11 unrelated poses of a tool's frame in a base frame.
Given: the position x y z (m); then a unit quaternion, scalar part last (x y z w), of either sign.
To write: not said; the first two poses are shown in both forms.
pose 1, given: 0.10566 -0.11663 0.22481 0.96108 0.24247 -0.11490 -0.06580
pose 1, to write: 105.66 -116.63 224.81 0.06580 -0.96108 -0.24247 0.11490
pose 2, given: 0.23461 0.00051 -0.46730 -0.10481 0.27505 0.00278 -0.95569
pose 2, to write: 234.61 0.51 -467.30 0.95569 0.10481 -0.27505 -0.00278
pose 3, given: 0.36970 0.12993 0.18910 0.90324 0.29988 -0.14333 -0.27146
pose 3, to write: 369.70 129.93 189.10 0.27146 -0.90324 -0.29988 0.14333
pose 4, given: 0.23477 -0.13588 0.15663 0.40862 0.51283 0.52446 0.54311
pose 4, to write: 234.77 -135.88 156.63 0.54311 0.40862 0.51283 0.52446
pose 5, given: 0.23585 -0.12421 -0.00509 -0.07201 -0.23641 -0.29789 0.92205
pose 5, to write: 235.85 -124.21 -5.09 0.92205 -0.07201 -0.23641 -0.29789
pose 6, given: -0.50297 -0.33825 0.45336 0.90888 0.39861 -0.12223 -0.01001
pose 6, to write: -502.97 -338.25 453.36 0.01001 -0.90888 -0.39861 0.12223
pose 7, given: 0.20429 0.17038 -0.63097 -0.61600 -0.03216 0.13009 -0.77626
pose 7, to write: 204.29 170.38 -630.97 0.77626 0.61600 0.03216 -0.13009
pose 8, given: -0.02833 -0.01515 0.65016 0.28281 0.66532 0.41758 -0.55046
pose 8, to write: -28.33 -15.15 650.16 0.55046 -0.28281 -0.66532 -0.41758
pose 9, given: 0.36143 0.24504 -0.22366 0.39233 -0.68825 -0.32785 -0.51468
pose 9, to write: 361.43 245.04 -223.66 0.51468 -0.39233 0.68825 0.32785
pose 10, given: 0.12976 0.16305 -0.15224 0.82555 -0.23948 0.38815 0.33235
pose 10, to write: 129.76 163.05 -152.24 0.33235 0.82555 -0.23948 0.38815
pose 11, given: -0.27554 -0.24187 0.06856 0.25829 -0.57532 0.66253 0.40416
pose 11, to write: -275.54 -241.87 68.56 0.40416 0.25829 -0.57532 0.66253
